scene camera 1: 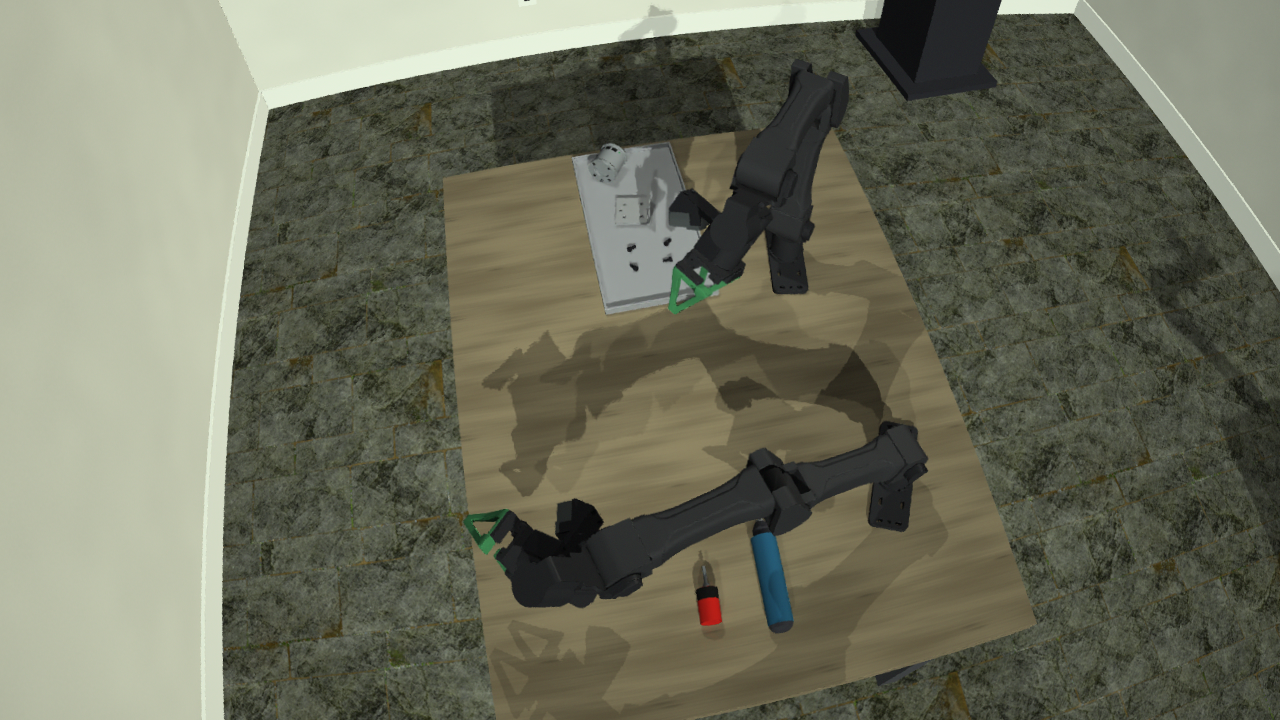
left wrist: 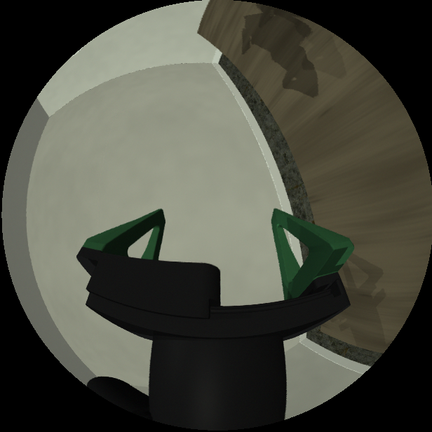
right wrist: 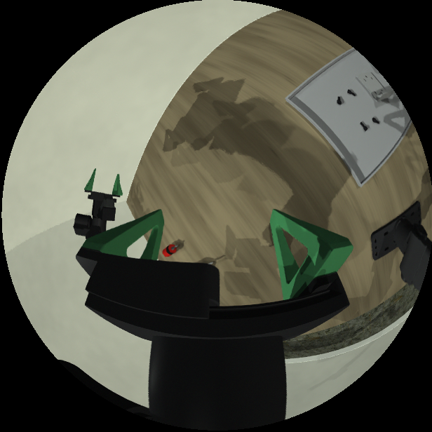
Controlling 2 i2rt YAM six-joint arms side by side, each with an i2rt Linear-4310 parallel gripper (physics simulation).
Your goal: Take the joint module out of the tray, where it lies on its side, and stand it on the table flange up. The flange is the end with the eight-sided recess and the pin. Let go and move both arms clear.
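Seen in the pictures: left gripper, fingertip midpoint: (scene camera 1: 481,536); right gripper, fingertip midpoint: (scene camera 1: 684,303); left arm's base, origin of the base link: (scene camera 1: 893,476); right arm's base, origin of the base link: (scene camera 1: 785,253).
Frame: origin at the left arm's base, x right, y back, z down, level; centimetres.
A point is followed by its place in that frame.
The joint module (scene camera 1: 606,163) {x 54.0, y -65.8, z -6.4 cm}, a pale grey cylinder with dark holes, lies on its side in the far left corner of the tray (scene camera 1: 597,241) {x 37.8, y -63.5, z -0.4 cm} (right wrist: 345,122). Its flange end cannot be made out clearly, and it does not show in the wrist views. My right gripper (scene camera 1: 694,298) {x 12.4, y -40.6, z -21.2 cm} (right wrist: 216,215) is open and empty, raised over the tray's near right corner in scene camera 1, apart from the module. My left gripper (scene camera 1: 481,537) {x -30.9, y -61.2, z -16.3 cm} (left wrist: 217,214) (right wrist: 106,171) is open and empty, raised at the table's left edge, far from the tray.
A pale square bracket (scene camera 1: 631,210) {x 46.5, y -58.6, z -1.5 cm} and several small dark screws (scene camera 1: 631,247) {x 37.0, y -56.2, z -1.4 cm} lie in the tray. A red-handled screwdriver (scene camera 1: 708,608) {x -30.2, y -26.9, z -3.3 cm} (right wrist: 170,250) and a blue tool (scene camera 1: 771,582) {x -24.2, y -18.1, z -4.0 cm} lie beside my left arm (scene camera 1: 707,519) {x -25.3, y -29.6, z -29.6 cm}, low in the picture.
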